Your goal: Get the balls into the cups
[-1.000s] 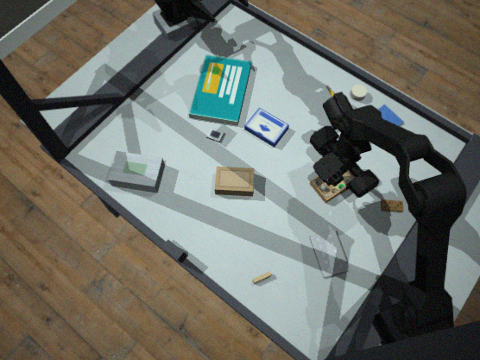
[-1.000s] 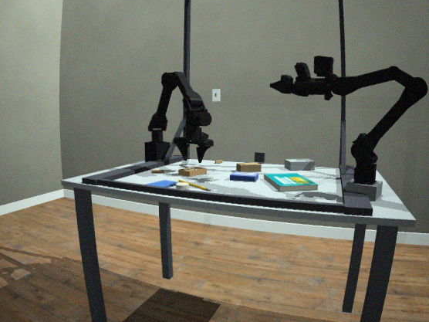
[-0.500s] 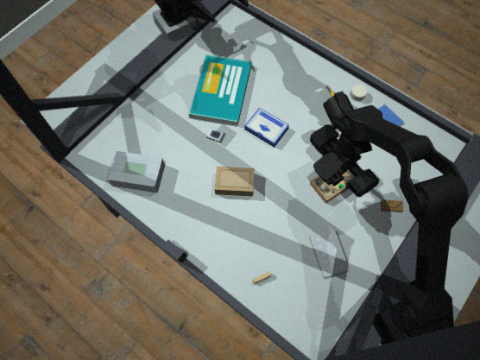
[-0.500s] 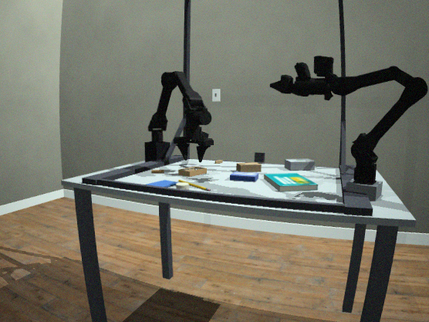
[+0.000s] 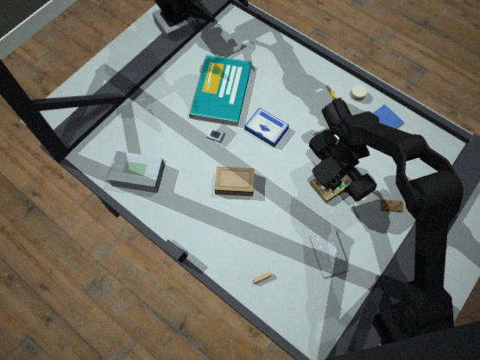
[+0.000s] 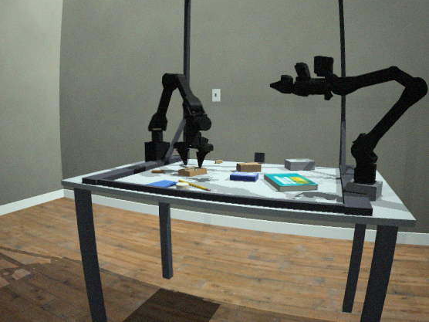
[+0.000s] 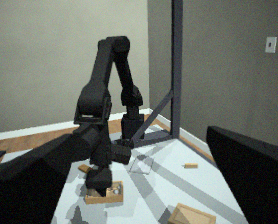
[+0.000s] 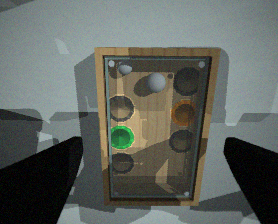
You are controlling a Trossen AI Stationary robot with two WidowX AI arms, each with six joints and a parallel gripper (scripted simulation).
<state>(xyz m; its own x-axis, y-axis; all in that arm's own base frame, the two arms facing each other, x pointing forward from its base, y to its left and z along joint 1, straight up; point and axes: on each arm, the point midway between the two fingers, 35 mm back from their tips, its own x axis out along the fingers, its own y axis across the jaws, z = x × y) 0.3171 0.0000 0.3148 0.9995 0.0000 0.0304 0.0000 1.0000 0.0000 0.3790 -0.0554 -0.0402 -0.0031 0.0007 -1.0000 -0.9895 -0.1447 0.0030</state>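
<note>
The covered wooden puzzle is 60 mm below my right hand.
</note>
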